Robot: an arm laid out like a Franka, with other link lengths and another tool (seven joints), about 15 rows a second.
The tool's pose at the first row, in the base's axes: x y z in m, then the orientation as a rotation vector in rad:
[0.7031 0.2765 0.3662 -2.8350 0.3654 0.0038]
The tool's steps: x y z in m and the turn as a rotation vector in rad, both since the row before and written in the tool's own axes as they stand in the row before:
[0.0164 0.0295 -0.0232 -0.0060 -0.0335 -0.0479]
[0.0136 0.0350 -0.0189 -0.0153 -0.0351 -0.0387]
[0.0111 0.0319 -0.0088 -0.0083 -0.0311 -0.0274]
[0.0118 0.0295 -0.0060 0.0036 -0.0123 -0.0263]
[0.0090 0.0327 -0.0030 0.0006 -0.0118 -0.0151]
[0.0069 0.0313 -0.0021 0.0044 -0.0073 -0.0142]
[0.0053 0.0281 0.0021 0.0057 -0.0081 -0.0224]
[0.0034 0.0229 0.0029 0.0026 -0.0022 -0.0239]
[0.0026 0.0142 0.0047 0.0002 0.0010 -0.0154]
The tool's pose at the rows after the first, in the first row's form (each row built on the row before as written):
[0.7109 0.2386 0.3797 -2.8451 0.2907 0.0426]
[0.7172 0.1978 0.3875 -2.8609 0.2288 0.0872]
[0.7232 0.1634 0.3867 -2.8677 0.1834 0.1274]
[0.7313 0.1322 0.3837 -2.8639 0.1433 0.1394]
[0.7368 0.0993 0.3770 -2.8624 0.1193 0.1532]
[0.7408 0.0682 0.3699 -2.8574 0.0977 0.1603]
[0.7435 0.0416 0.3597 -2.8508 0.0644 0.1668]
[0.7452 0.0204 0.3502 -2.8475 0.0301 0.1648]
[0.7467 0.0081 0.3414 -2.8468 0.0084 0.1601]

